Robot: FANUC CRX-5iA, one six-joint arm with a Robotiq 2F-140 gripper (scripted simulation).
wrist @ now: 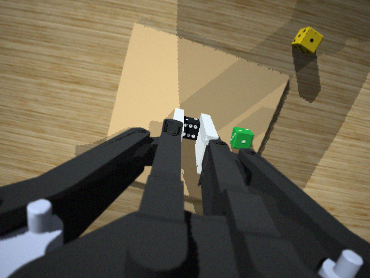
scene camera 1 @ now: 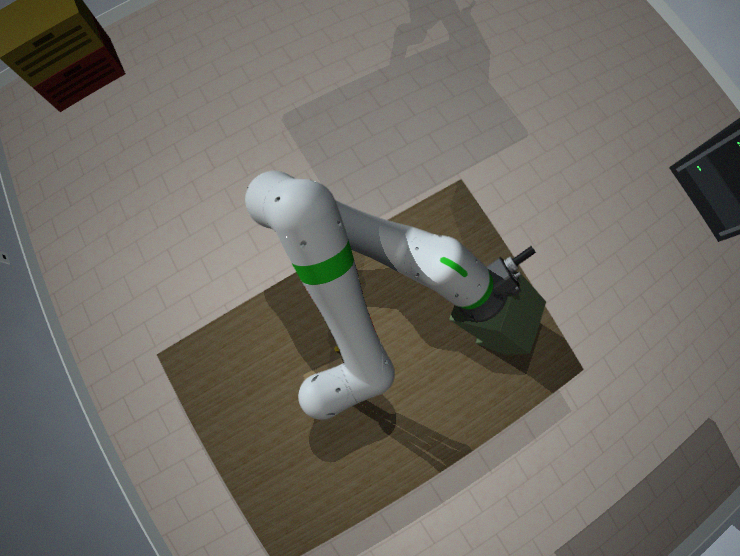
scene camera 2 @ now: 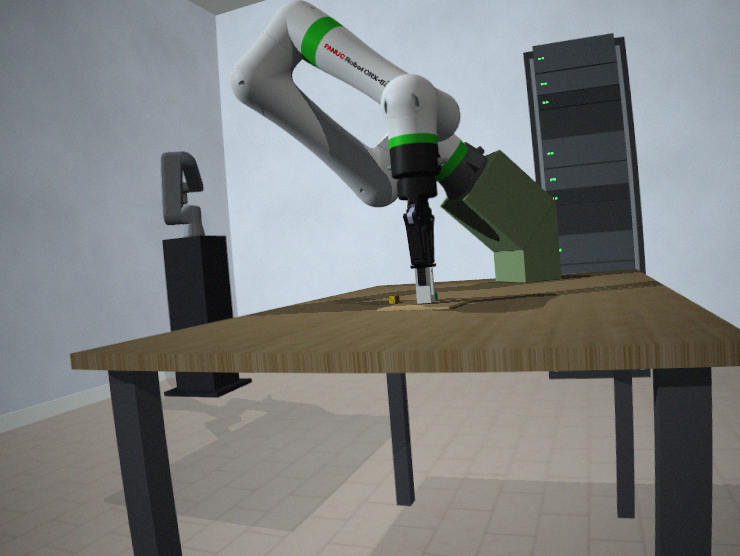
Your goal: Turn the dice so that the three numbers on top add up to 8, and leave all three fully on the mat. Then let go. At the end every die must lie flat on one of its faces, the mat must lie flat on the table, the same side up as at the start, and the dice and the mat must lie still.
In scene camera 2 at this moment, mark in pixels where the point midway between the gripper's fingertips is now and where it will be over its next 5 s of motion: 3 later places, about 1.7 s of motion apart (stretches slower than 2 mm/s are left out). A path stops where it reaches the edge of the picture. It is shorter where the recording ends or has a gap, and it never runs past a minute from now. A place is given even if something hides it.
My gripper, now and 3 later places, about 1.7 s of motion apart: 426, 302; 419, 243; 392, 272; 393, 292
